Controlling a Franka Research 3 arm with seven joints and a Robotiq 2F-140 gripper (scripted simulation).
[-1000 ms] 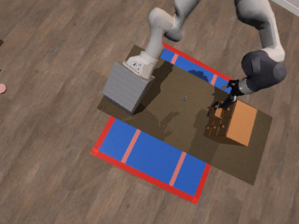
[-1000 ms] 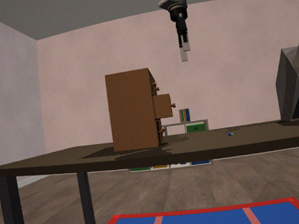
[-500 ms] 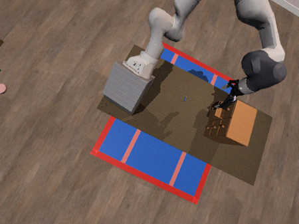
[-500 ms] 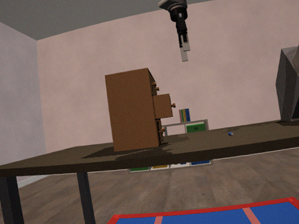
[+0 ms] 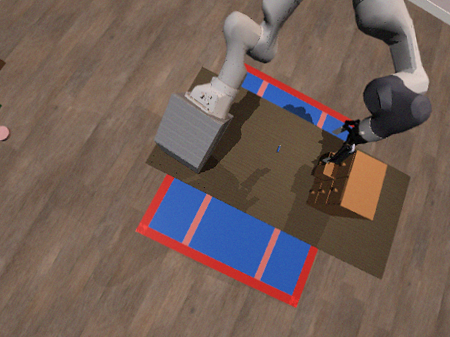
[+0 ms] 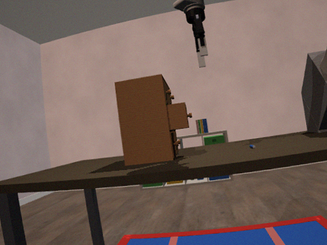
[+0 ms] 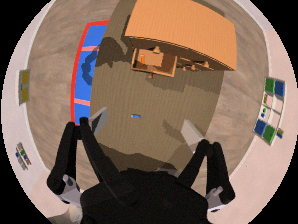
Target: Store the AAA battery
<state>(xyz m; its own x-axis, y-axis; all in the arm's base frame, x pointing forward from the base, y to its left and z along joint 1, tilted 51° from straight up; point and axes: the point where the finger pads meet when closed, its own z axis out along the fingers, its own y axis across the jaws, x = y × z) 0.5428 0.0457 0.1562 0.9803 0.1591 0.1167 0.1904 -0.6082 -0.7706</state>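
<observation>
Now: hand 13 cm past the blue AAA battery, 1 cm to the right of it and 35 cm above it. Round my hand: small orange object 13 cm ahead, 6 cm to the left, 24 cm below; then small green thing 24 cm ahead, 11 cm to the right, 24 cm below.
</observation>
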